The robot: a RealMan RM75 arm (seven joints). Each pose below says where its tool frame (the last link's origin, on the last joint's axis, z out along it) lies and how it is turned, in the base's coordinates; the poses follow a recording.
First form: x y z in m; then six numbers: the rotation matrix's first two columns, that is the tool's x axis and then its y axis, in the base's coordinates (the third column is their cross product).
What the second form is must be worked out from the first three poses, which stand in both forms.
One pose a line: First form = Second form
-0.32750, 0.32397, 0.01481, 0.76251, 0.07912, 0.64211, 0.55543, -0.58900, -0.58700 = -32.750, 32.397, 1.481, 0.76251, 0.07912, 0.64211, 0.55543, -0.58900, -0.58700
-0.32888, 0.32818, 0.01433, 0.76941, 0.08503, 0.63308, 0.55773, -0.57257, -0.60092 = -32.888, 32.818, 1.433, 0.76941, 0.08503, 0.63308, 0.55773, -0.57257, -0.60092
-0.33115, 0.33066, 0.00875, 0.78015, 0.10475, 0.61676, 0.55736, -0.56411, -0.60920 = -33.115, 33.066, 0.875, 0.78015, 0.10475, 0.61676, 0.55736, -0.56411, -0.60920
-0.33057, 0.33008, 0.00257, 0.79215, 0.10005, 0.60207, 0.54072, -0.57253, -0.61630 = -33.057, 33.008, 0.257, 0.79215, 0.10005, 0.60207, 0.54072, -0.57253, -0.61630
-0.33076, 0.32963, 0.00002, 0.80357, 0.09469, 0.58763, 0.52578, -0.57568, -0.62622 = -33.076, 32.963, 0.002, 0.80357, 0.09469, 0.58763, 0.52578, -0.57568, -0.62622
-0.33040, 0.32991, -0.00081, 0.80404, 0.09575, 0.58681, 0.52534, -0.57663, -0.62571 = -33.040, 32.991, -0.081, 0.80404, 0.09575, 0.58681, 0.52534, -0.57663, -0.62571
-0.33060, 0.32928, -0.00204, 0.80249, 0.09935, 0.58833, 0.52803, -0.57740, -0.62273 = -33.060, 32.928, -0.204, 0.80249, 0.09935, 0.58833, 0.52803, -0.57740, -0.62273
